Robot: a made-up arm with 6 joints.
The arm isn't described. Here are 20 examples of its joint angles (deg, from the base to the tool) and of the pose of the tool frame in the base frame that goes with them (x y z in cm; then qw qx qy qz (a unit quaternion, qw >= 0)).
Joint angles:
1: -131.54 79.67 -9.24 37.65 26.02 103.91
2: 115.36 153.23 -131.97 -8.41 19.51 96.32
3: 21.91 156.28 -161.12 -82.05 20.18 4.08
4: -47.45 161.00 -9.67 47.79 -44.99 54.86
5: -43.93 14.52 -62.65 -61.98 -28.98 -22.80
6: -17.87 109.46 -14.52 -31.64 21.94 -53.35
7: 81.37 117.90 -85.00 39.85 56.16 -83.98
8: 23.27 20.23 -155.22 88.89 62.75 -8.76
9: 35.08 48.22 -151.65 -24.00 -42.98 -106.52
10: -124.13 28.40 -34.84 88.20 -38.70 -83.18
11: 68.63 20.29 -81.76 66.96 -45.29 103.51
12: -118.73 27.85 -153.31 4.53 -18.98 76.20
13: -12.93 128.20 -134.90 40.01 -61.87 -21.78
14: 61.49 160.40 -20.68 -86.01 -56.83 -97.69
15: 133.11 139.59 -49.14 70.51 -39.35 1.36
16: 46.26 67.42 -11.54 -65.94 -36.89 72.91
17: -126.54 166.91 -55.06 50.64 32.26 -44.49
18: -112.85 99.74 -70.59 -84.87 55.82 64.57
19: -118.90 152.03 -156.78 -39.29 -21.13 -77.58
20: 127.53 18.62 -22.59 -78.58 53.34 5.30
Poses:
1: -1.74 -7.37 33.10 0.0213 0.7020 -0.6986 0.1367
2: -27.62 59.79 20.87 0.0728 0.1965 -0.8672 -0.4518
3: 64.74 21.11 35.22 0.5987 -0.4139 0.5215 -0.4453
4: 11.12 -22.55 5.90 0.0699 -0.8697 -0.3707 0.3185
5: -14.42 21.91 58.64 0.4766 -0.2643 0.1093 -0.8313
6: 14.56 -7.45 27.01 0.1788 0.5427 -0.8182 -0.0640
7: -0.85 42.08 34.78 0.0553 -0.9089 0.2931 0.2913
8: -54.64 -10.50 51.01 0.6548 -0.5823 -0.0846 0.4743
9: -35.43 -20.31 73.94 0.5642 0.4571 -0.2060 -0.6560
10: -2.35 11.56 49.54 0.1926 0.6423 0.0215 -0.7415
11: -3.23 -32.44 62.93 0.3979 -0.2502 0.2436 -0.8484
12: 26.97 49.92 60.41 0.8228 -0.4902 0.0717 -0.2785
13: 46.50 -18.51 61.88 0.9224 0.3103 0.1587 -0.1662
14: 2.54 28.24 8.87 0.2375 -0.7932 -0.2928 0.4783
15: -22.35 35.68 14.96 0.2773 -0.4661 0.8123 0.2146
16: 1.32 12.08 40.83 0.2706 -0.3771 0.7687 0.4401
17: -13.74 -27.84 -2.97 0.0278 0.8594 0.3421 0.3790
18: -23.39 -26.99 48.71 0.1821 -0.7276 -0.3453 0.5640
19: -29.26 -59.40 42.45 0.3282 0.0795 -0.5265 0.7802
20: 16.71 -4.42 39.62 0.6836 -0.6979 0.2119 0.0290
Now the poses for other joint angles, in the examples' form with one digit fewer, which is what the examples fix.
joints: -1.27 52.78 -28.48 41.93 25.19 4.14
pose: 5.0 3.7 42.5 0.354 0.280 0.849 0.275
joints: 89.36 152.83 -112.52 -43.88 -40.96 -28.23
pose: -5.4 65.0 23.4 0.615 -0.725 0.005 0.311
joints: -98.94 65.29 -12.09 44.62 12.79 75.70
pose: 1.0 -6.8 36.0 0.262 0.910 -0.295 0.124
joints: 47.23 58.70 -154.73 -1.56 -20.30 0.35
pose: -19.1 -20.5 83.1 0.886 0.106 -0.248 0.376
